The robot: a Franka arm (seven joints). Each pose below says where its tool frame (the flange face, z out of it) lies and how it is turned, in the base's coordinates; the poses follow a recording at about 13 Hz.
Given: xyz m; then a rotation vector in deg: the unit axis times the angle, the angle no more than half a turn.
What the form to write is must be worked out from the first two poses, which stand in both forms.
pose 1, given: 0.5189 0.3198 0.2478 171.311 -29.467 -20.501
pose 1, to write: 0.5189 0.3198 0.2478 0.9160 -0.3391 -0.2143 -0.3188 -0.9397 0.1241
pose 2, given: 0.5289 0.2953 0.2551 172.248 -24.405 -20.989
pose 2, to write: 0.5289 0.2953 0.2551 0.9326 -0.2833 -0.2235 -0.2634 -0.9578 0.1150
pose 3, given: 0.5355 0.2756 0.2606 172.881 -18.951 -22.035
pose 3, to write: 0.5355 0.2756 0.2606 0.9451 -0.2231 -0.2386 -0.2026 -0.9733 0.1078
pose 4, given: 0.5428 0.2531 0.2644 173.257 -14.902 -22.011
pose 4, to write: 0.5428 0.2531 0.2644 0.9541 -0.1781 -0.2408 -0.1575 -0.9822 0.1026
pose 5, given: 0.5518 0.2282 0.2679 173.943 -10.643 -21.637
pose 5, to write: 0.5518 0.2282 0.2679 0.9623 -0.1293 -0.2391 -0.1105 -0.9897 0.0908
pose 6, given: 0.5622 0.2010 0.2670 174.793 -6.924 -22.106
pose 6, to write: 0.5622 0.2010 0.2670 0.9655 -0.0858 -0.2458 -0.0697 -0.9949 0.0734
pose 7, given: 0.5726 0.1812 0.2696 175.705 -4.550 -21.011
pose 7, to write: 0.5726 0.1812 0.2696 0.9705 -0.0572 -0.2341 -0.0448 -0.9973 0.0578
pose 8, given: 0.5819 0.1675 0.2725 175.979 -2.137 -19.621
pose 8, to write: 0.5819 0.1675 0.2725 0.9752 -0.0296 -0.2195 -0.0183 -0.9984 0.0533
